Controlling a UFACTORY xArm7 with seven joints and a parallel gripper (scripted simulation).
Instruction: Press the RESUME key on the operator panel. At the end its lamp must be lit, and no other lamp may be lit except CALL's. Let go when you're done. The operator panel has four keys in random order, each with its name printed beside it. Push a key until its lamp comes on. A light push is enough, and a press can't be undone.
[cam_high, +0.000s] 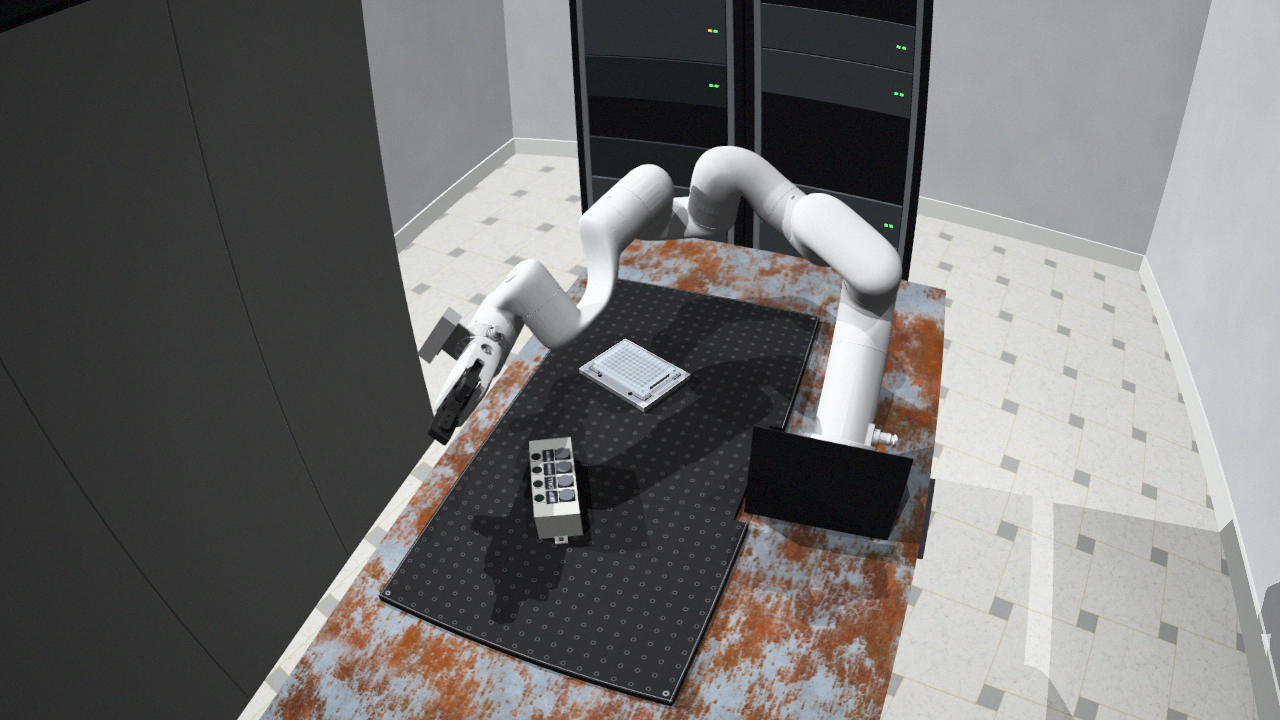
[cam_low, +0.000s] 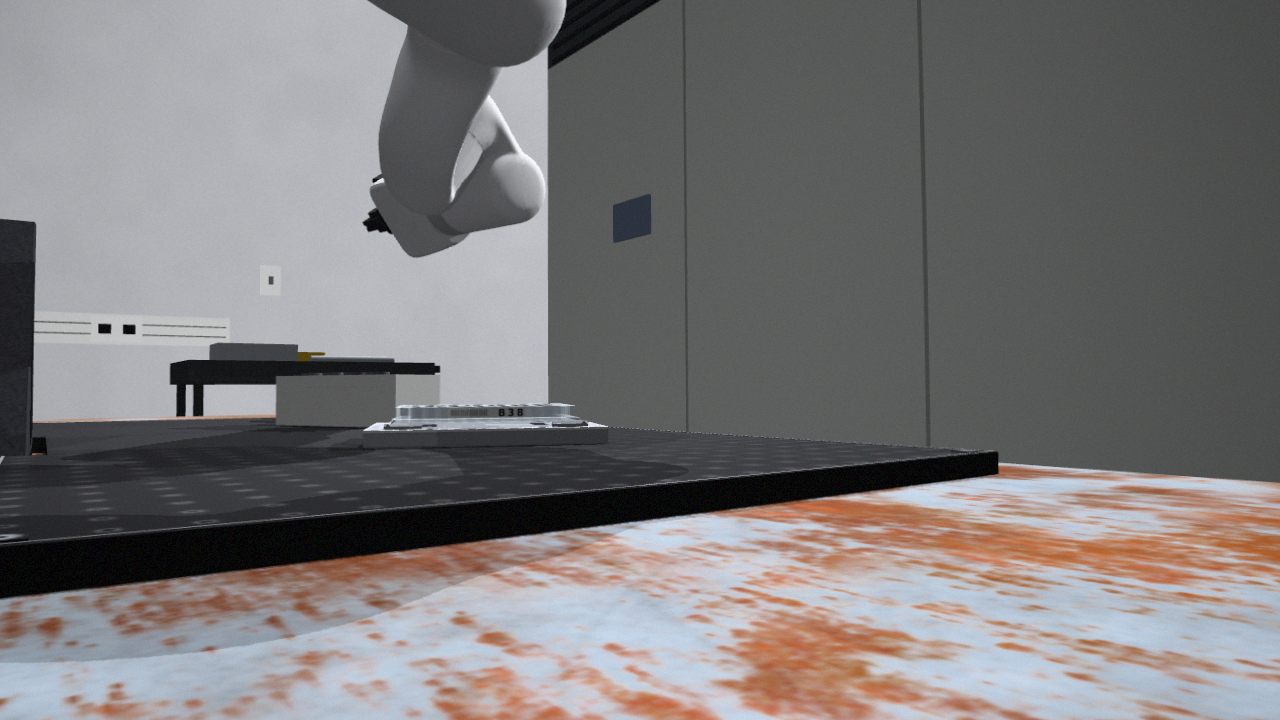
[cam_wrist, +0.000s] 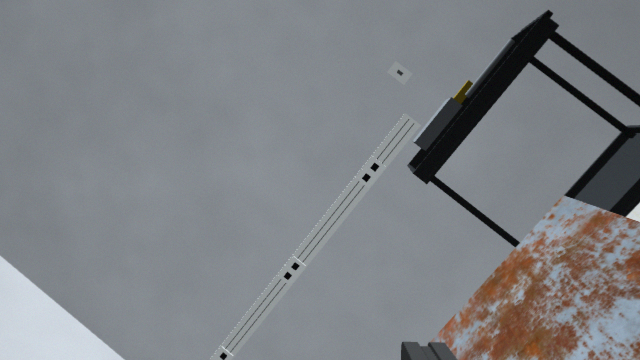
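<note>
Now: the white operator panel 9 cm behind my hand, 15 cm to the right of it and 21 cm below it. Round my hand: white well plate 9 cm behind, 46 cm to the right, 24 cm below.
</note>
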